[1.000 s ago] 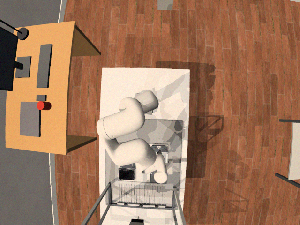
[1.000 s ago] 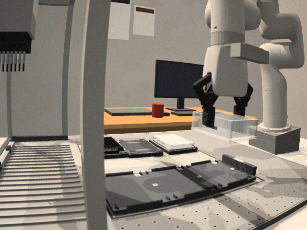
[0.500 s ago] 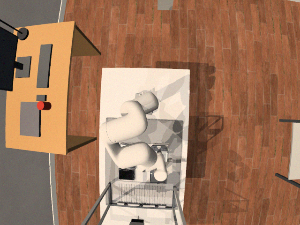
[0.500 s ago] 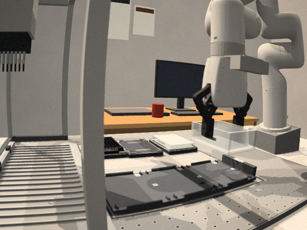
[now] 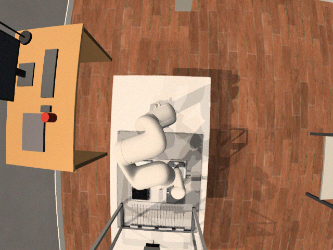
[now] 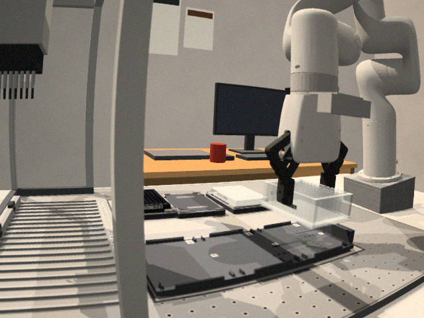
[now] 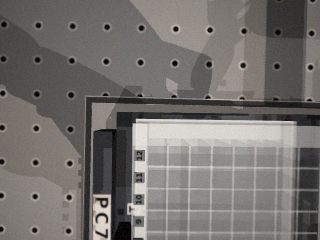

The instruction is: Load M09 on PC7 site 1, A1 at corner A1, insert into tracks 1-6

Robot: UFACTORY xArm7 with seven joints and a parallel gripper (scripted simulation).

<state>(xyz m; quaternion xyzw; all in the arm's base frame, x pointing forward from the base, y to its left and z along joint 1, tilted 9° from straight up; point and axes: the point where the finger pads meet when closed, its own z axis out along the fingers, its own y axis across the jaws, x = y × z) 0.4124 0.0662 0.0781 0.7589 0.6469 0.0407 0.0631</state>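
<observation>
Now: the dark plate carrier PC7 100 mm ahead of my hand, 70 mm below it and 20 mm to the right of it. Also, from my hand: clear deep-well block M09: 10 mm below; then nest S2: 270 mm to the right, 80 mm below, 40 mm ahead; then black plate: 300 mm to the right, 150 mm ahead, 70 mm below.
</observation>
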